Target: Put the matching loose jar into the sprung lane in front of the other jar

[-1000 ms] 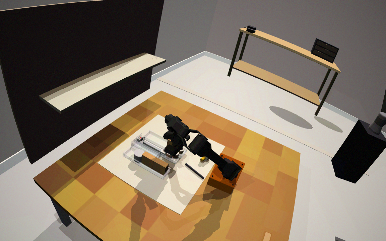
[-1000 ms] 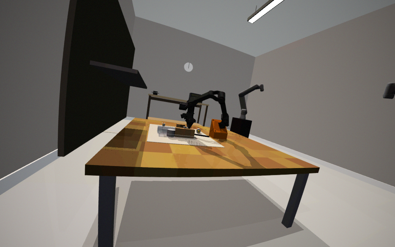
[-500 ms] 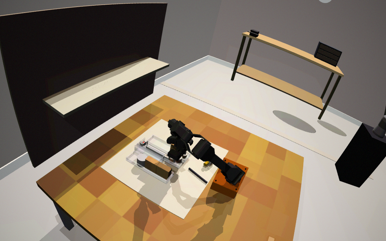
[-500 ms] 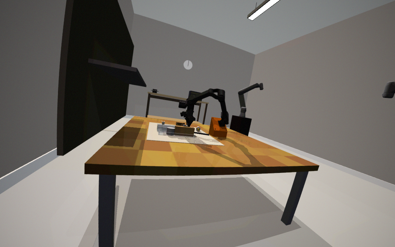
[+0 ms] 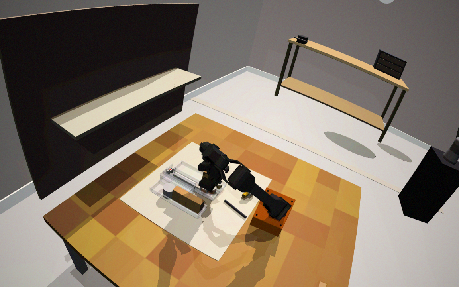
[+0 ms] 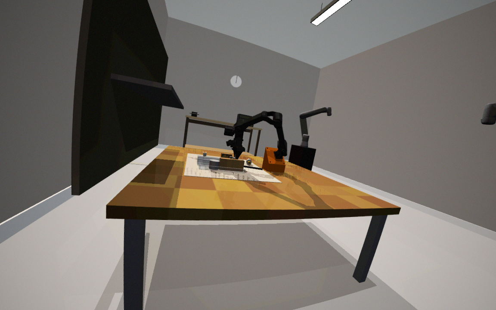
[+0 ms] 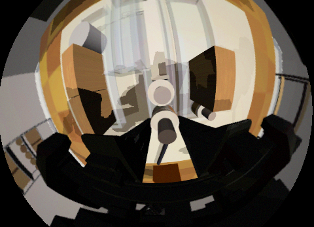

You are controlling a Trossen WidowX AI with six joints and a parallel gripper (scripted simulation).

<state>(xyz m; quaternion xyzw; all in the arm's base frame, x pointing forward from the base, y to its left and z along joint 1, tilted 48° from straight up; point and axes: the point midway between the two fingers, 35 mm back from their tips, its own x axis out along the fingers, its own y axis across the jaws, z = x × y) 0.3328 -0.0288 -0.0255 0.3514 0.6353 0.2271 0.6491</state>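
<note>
My gripper tip is 14 cm past the black rod, 5 cm above it and 3 cm to the right of it. The rest, counted from my gripper tip: clear lane rack (15 cm ahead, 3 cm below, 1 cm to the left); grey cylinder (18 cm ahead, 10 cm to the left, 2 cm below).
</note>
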